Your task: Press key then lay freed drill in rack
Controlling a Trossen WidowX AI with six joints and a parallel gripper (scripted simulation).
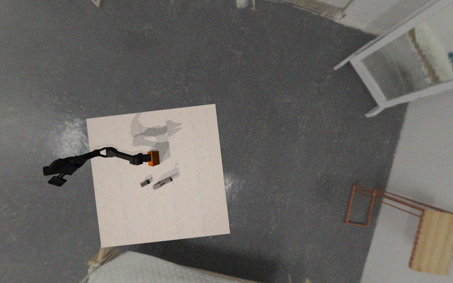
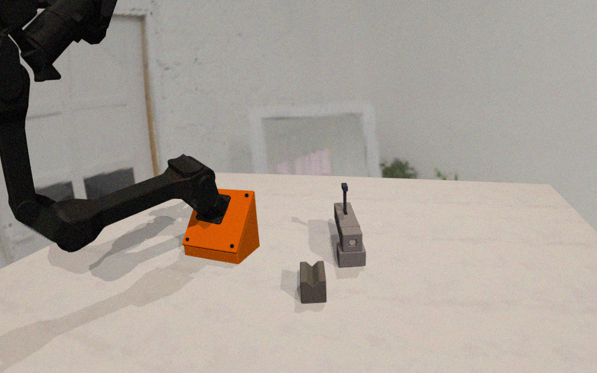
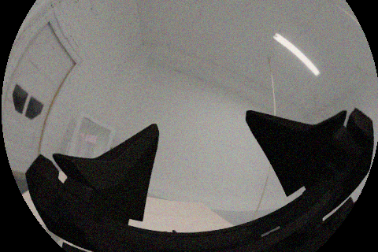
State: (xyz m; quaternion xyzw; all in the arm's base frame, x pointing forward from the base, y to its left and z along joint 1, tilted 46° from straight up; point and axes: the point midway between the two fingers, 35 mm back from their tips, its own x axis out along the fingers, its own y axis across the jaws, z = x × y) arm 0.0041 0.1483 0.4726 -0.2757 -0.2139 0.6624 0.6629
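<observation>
Now: the dark key 450 mm below my gripper tip, 330 mm to the left of it and 210 mm ahead of it. Also, from my gripper tip: grey v-notched rack (530 mm below, 230 mm ahead, 110 mm to the left); drill (500 mm below, 280 mm to the left, 240 mm ahead); grey housing block (500 mm below, 300 mm to the left, 230 mm ahead).
</observation>
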